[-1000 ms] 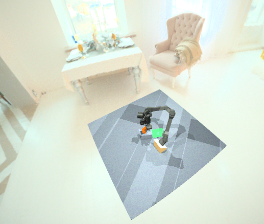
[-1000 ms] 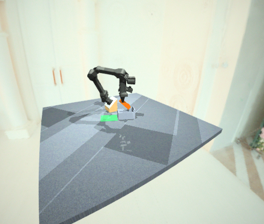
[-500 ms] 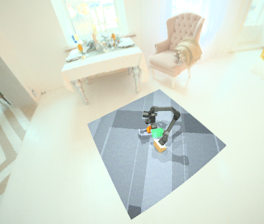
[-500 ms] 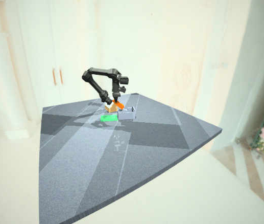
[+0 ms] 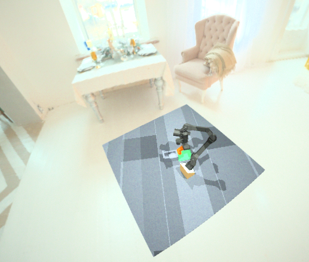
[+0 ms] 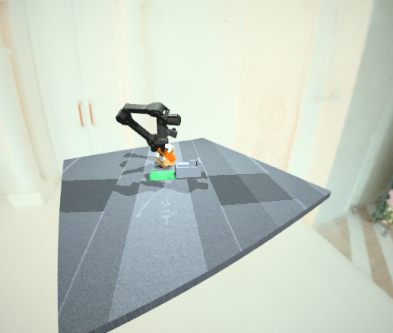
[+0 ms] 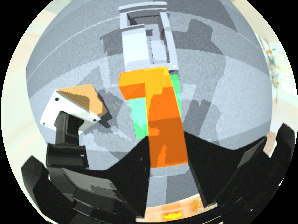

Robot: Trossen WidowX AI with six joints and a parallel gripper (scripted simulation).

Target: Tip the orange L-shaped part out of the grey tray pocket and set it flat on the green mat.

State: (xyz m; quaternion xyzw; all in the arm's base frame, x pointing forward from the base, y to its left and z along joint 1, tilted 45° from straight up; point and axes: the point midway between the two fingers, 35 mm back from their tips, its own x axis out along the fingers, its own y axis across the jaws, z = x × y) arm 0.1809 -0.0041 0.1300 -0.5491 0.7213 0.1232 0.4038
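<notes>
Right now my gripper tip is 10 mm past the green mat, 10 mm to the left of it and 170 mm above it. From my gripper tip the other things lie so: orange L-shaped part (40 mm to the left, 30 mm below).
</notes>
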